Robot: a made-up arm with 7 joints. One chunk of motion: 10 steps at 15 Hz.
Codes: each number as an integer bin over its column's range. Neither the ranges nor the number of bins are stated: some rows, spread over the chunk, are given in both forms.
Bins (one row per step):
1: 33 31 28 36 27 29 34
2: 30 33 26 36 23 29 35
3: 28 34 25 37 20 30 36
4: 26 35 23 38 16 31 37
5: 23 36 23 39 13 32 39
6: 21 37 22 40 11 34 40
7: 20 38 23 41 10 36 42
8: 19 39 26 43 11 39 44
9: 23 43 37 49 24 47 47
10: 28 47 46 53 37 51 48
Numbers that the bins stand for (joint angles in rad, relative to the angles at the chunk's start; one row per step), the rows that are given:
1: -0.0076 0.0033 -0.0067 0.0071 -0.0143 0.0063 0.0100
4: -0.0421 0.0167 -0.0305 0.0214 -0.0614 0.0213 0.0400
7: -0.0716 0.0267 -0.0305 0.0429 -0.0871 0.0586 0.0900
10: -0.0322 0.0567 0.0790 0.1286 0.0286 0.1705 0.1500
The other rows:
2: -0.0224 0.0100 -0.0162 0.0071 -0.0314 0.0063 0.0200
3: -0.0322 0.0133 -0.0210 0.0143 -0.0443 0.0138 0.0300
5: -0.0568 0.0200 -0.0305 0.0286 -0.0743 0.0287 0.0600
6: -0.0667 0.0233 -0.0352 0.0357 -0.0829 0.0437 0.0700
8: -0.0765 0.0300 -0.0162 0.0571 -0.0829 0.0810 0.1100
9: -0.0568 0.0433 0.0362 0.1000 -0.0271 0.1406 0.1400

